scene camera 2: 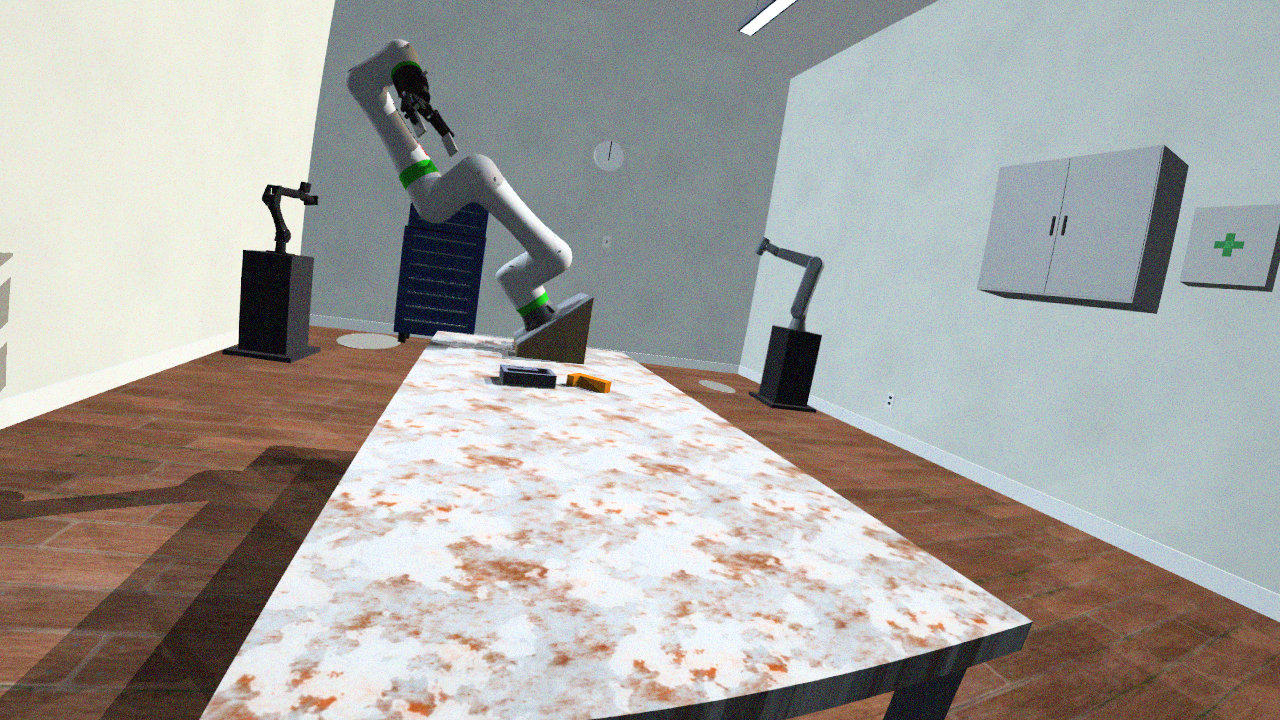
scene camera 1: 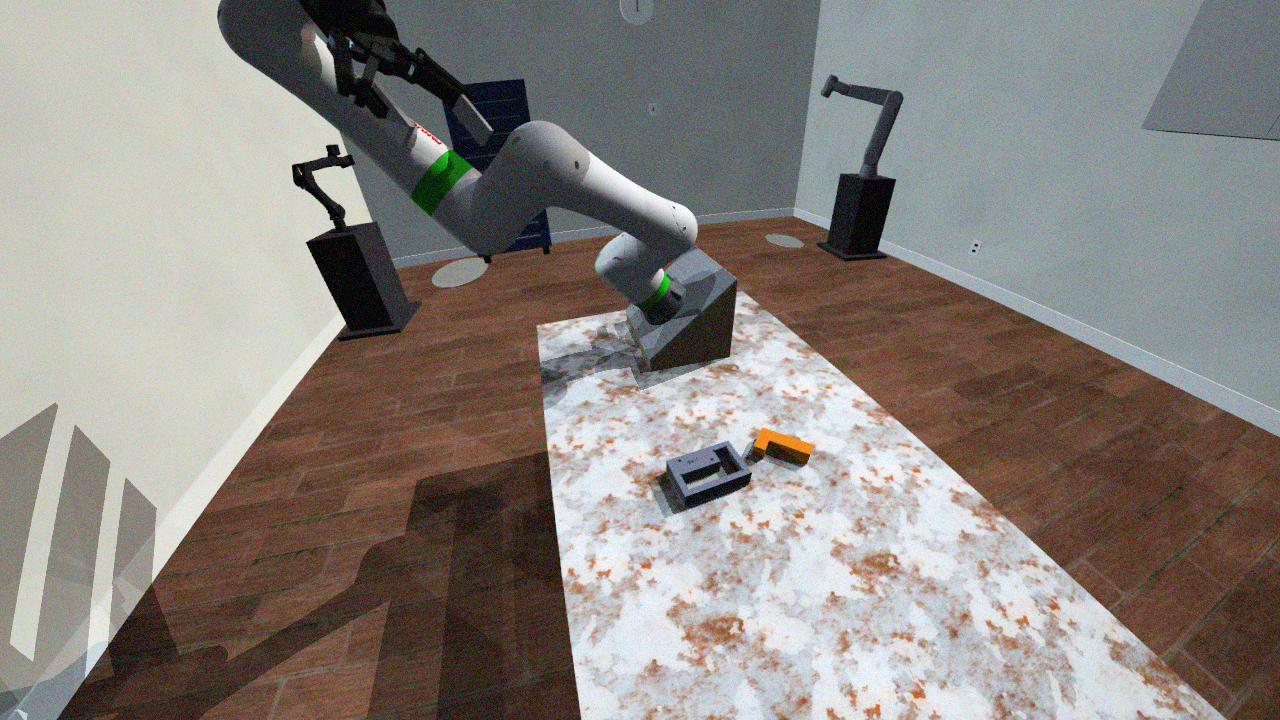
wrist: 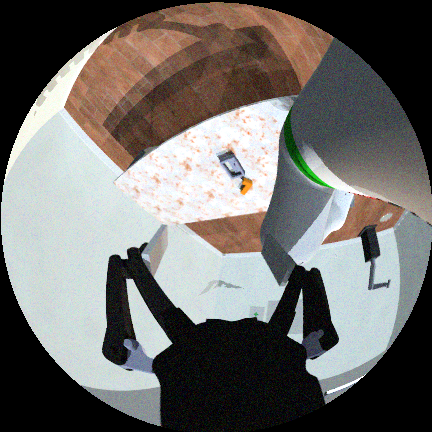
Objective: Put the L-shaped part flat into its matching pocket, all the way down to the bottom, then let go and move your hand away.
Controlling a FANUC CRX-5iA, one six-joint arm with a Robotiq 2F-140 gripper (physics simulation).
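Where they show: gripper, between the fingertips: (scene camera 2: 438,144) (scene camera 1: 451,137) (wrist: 216,240); arm's base, origin of its link: (scene camera 2: 543,320) (scene camera 1: 665,304).
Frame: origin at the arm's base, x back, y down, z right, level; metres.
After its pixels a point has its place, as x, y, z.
The orange L-shaped part (scene camera 1: 787,445) @(-0.514, 0.090, -0.144) (scene camera 2: 590,383) @(-0.516, 0.104, -0.141) (wrist: 245,186) @(-0.498, 0.093, -0.130) lies on the table beside the pocket block, outside it, with a small gap between them. The grey-blue block (scene camera 1: 711,491) @(-0.581, 0.097, 0.042) (scene camera 2: 528,379) @(-0.579, 0.100, 0.031) (wrist: 225,156) @(-0.552, 0.117, 0.102) sits on the table, and its pocket, open at the top, has no part in it. My gripper (scene camera 1: 444,129) @(-0.402, -0.489, 0.371) (scene camera 2: 435,137) @(-0.402, -0.489, 0.371) (wrist: 216,240) @(-0.402, -0.489, 0.371) is open, its fingers wide apart with nothing between them. It hangs high above and well away from both, at the upper left in both scene views.
The speckled white and rust table (scene camera 1: 805,573) @(-0.753, 0.120, -0.066) (scene camera 2: 572,501) @(-1.213, 0.120, -0.044) (wrist: 175,175) @(-0.922, 0.120, 0.054) carries the arm's wedge base (scene camera 1: 707,317) @(-0.146, -0.023, -0.081) (scene camera 2: 565,335) @(-0.146, 0.026, -0.080) behind the block. A blue cabinet (scene camera 2: 440,277) stands behind. Dark pedestals (scene camera 1: 358,277) (scene camera 1: 861,214) with small arms stand on the floor either side.
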